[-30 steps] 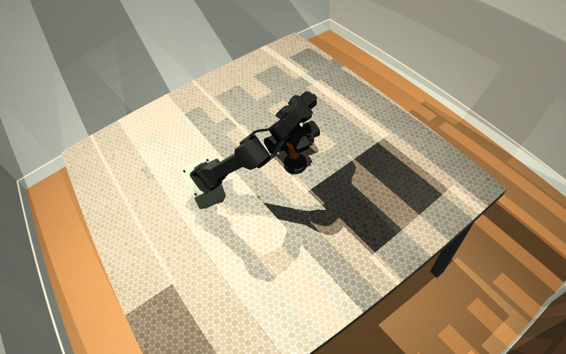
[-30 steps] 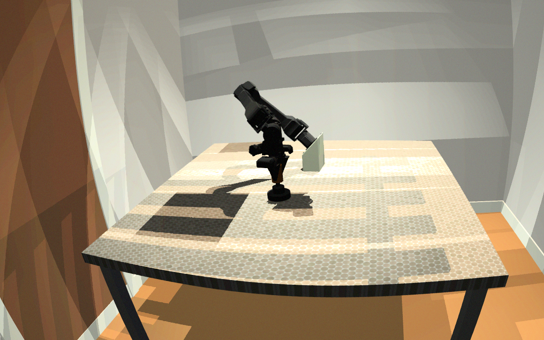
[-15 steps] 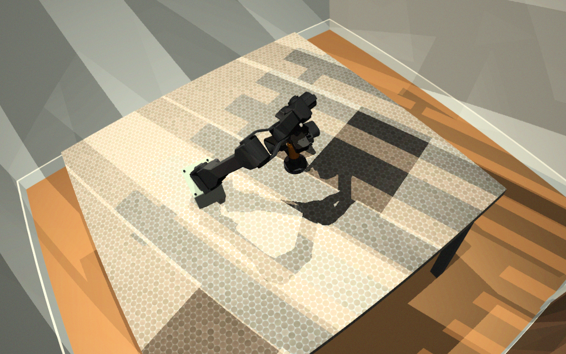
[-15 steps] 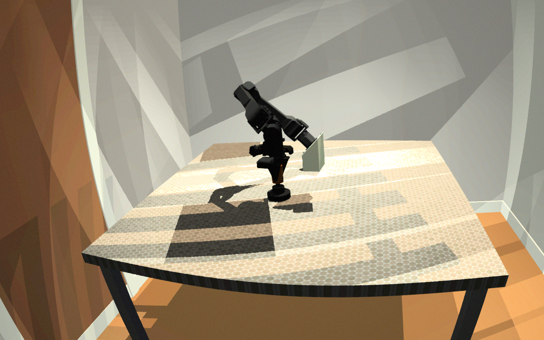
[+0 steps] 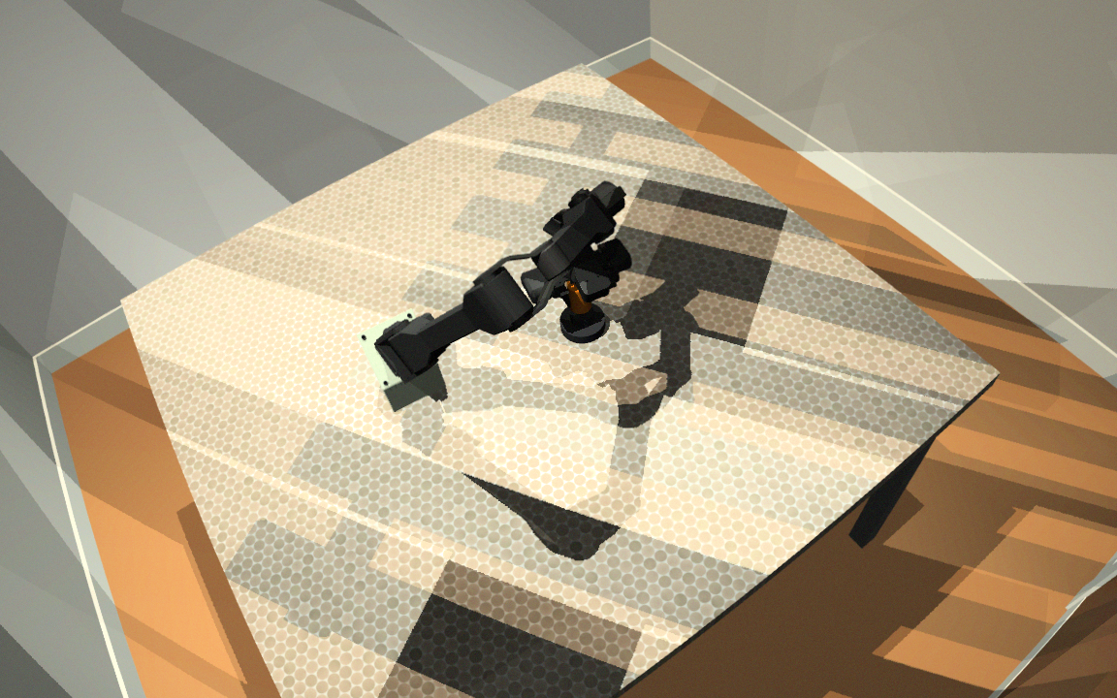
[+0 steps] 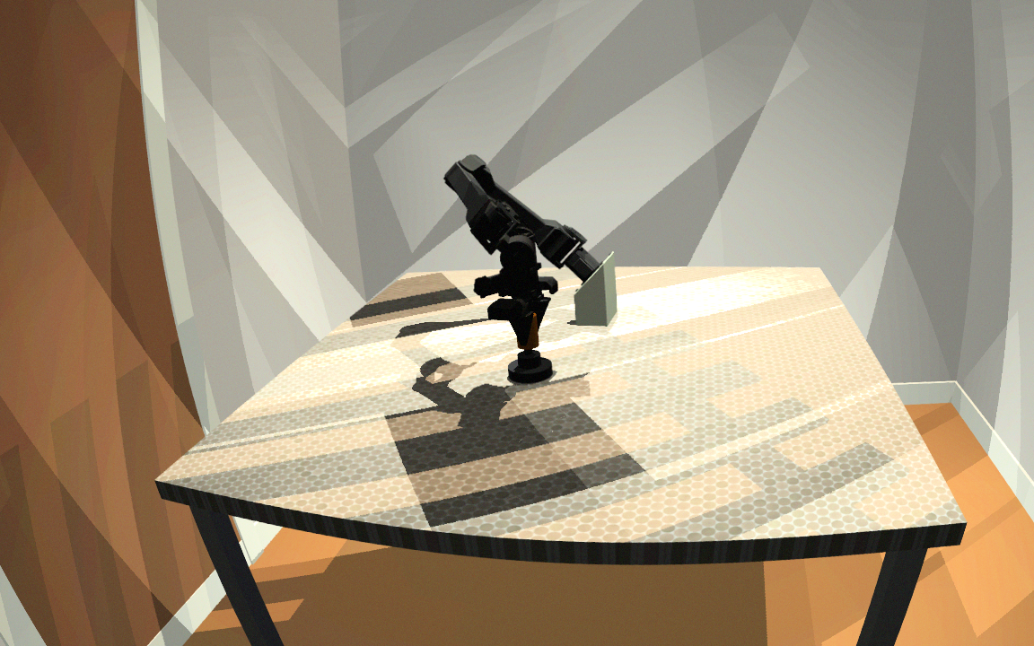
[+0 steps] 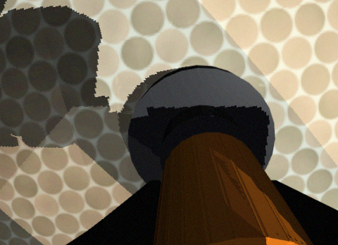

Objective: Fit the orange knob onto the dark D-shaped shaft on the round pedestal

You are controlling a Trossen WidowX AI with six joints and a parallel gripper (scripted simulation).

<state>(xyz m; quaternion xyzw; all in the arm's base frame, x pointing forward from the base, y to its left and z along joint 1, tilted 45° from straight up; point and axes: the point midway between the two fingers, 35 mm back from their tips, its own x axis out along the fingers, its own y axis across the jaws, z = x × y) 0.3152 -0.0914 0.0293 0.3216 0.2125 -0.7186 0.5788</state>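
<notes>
My gripper tip is 2 cm below the orange knob. Round my gripper tip: dark round pedestal: 4 cm below.
</notes>
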